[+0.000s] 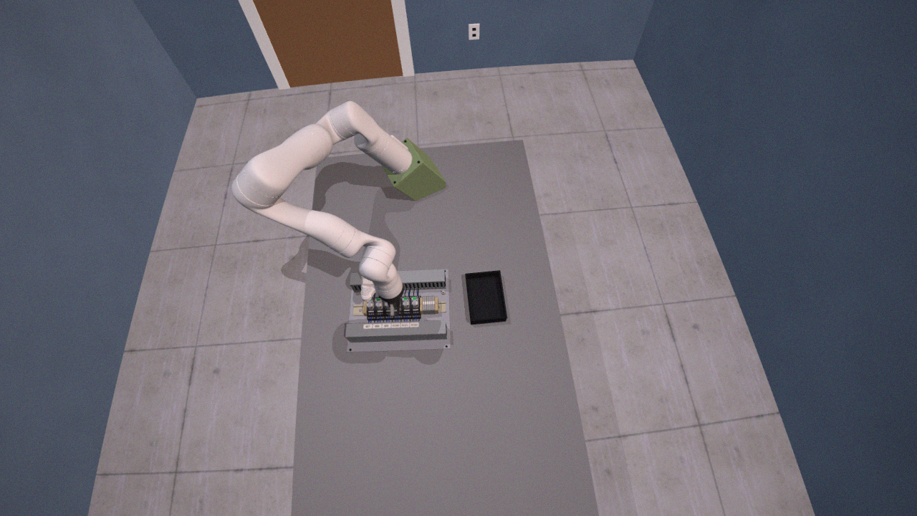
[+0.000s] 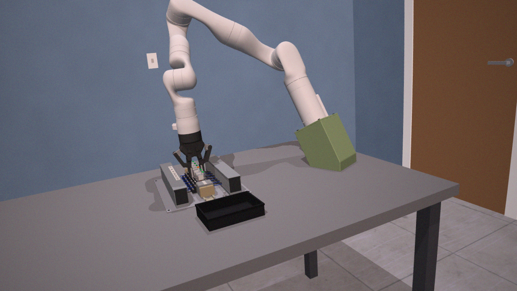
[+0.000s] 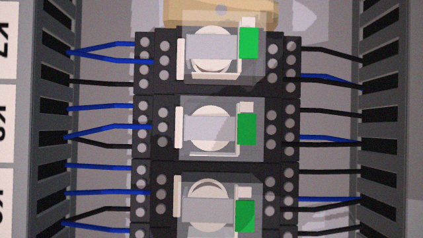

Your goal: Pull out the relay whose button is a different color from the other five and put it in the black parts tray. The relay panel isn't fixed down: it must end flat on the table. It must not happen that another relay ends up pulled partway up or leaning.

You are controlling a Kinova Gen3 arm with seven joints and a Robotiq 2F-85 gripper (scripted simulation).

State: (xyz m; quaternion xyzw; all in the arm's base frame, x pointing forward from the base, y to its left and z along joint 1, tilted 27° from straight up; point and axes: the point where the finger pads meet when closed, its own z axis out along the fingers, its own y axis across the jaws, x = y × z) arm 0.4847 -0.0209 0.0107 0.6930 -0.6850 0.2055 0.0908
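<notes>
Now: hand 1 cm above the relay. Also, from my hand: black parts tray (2 cm behind, 28 cm to the left, 4 cm below); relay panel (3 cm below).
</notes>
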